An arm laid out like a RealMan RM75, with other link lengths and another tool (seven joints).
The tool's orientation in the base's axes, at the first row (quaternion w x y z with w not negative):
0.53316, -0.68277, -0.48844, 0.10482
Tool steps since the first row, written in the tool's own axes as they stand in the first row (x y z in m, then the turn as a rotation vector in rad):
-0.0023, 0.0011, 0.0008, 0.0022, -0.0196, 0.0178
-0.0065, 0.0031, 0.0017, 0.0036, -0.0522, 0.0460
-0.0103, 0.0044, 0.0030, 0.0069, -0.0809, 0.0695
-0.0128, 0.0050, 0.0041, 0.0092, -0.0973, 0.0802
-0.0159, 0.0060, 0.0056, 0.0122, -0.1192, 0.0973
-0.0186, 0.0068, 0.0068, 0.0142, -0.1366, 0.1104
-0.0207, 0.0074, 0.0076, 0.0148, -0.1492, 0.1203
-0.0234, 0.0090, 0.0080, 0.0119, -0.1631, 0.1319
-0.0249, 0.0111, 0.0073, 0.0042, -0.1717, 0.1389
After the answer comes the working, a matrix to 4 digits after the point.
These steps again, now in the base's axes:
-0.0011, -0.0012, -0.0021, -0.0216, 0.0120, 0.0098
-0.0027, -0.0039, -0.0057, -0.0577, 0.0292, 0.0259
-0.0047, -0.0059, -0.0088, -0.0876, 0.0452, 0.0413
-0.0064, -0.0072, -0.0107, -0.1027, 0.0529, 0.0514
-0.0084, -0.0086, -0.0133, -0.1247, 0.0649, 0.0638
-0.0101, -0.0099, -0.0155, -0.1420, 0.0739, 0.0736
-0.0113, -0.0110, -0.0171, -0.1553, 0.0800, 0.0802
-0.0120, -0.0128, -0.0196, -0.1722, 0.0843, 0.0859
-0.0112, -0.0143, -0.0216, -0.1855, 0.0823, 0.0873

The tool's axes in the first row as the columns of a matrix, in the base's axes (rounded; the answer above uses it unrounded):
0.5009, 0.5552, -0.6640
0.7788, 0.0457, 0.6257
0.3777, -0.8305, -0.4095

